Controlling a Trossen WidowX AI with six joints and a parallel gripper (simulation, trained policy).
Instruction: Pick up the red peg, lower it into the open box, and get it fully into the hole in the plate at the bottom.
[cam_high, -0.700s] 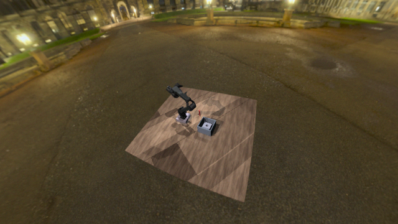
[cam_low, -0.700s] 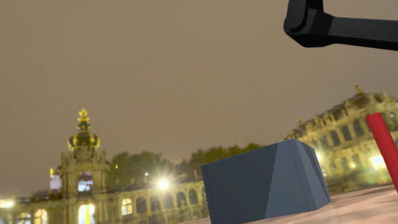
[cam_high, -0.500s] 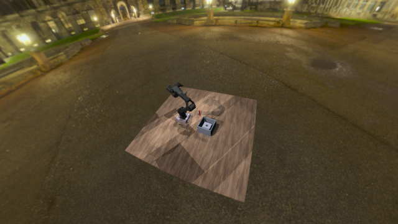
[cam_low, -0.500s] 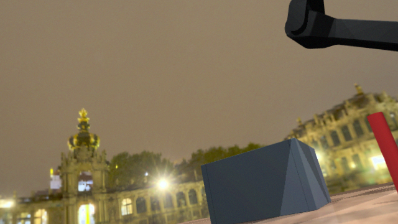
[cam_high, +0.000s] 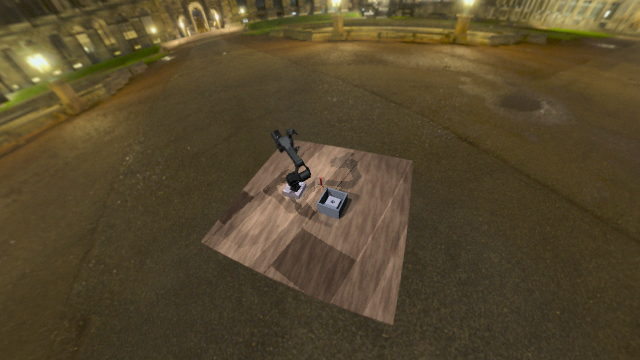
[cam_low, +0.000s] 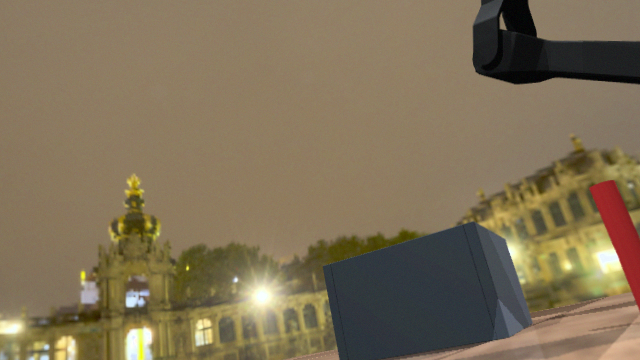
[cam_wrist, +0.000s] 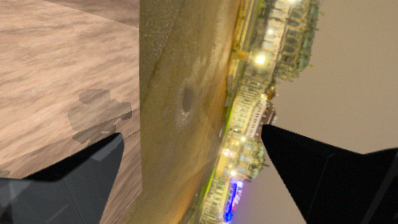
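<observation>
The red peg is 310 mm below my gripper tip, 180 mm ahead of it and 60 mm to the right of it. Also, from my gripper tip: grey box: 360 mm ahead, 320 mm below, 220 mm to the right; then plate: 360 mm ahead, 300 mm below, 220 mm to the right.
</observation>
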